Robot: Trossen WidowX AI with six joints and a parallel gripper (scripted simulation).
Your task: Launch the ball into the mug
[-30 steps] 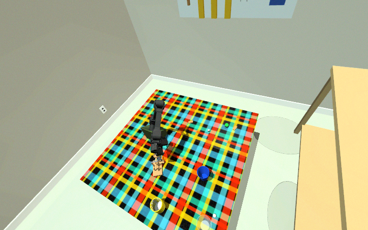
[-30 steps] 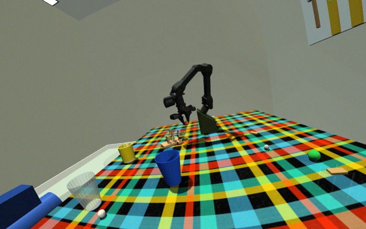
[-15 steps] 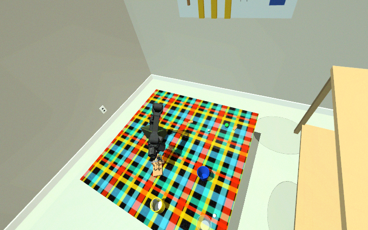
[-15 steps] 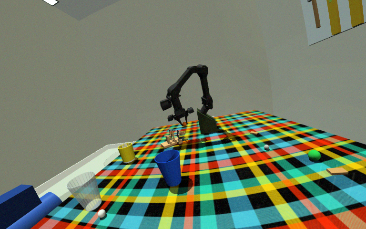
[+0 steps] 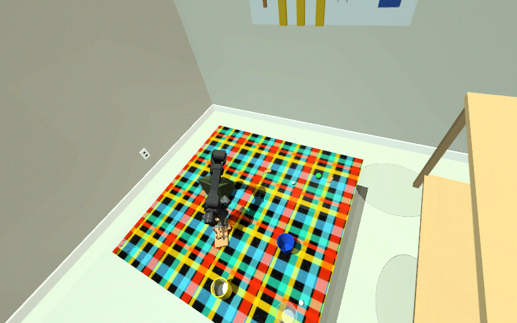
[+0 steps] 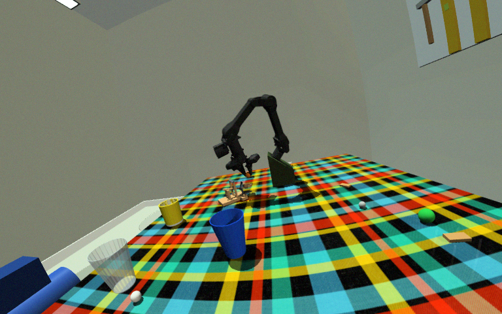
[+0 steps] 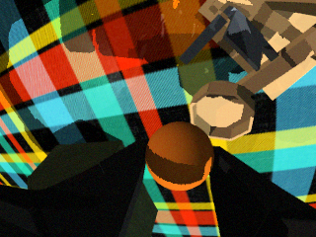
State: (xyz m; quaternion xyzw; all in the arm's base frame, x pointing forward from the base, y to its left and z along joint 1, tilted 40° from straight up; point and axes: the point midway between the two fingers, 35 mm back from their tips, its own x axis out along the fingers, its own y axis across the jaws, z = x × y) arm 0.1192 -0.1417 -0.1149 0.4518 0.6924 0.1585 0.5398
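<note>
Right now the wooden catapult is 20 mm ahead of my gripper tip, 70 mm to the right of it and 60 mm below it. The rest, counted from my gripper tip: orange ball: 10 mm above; yellow mug: 180 mm ahead, 380 mm to the right, 80 mm below; blue cup: 440 mm ahead, 70 mm to the right, 80 mm below.
</note>
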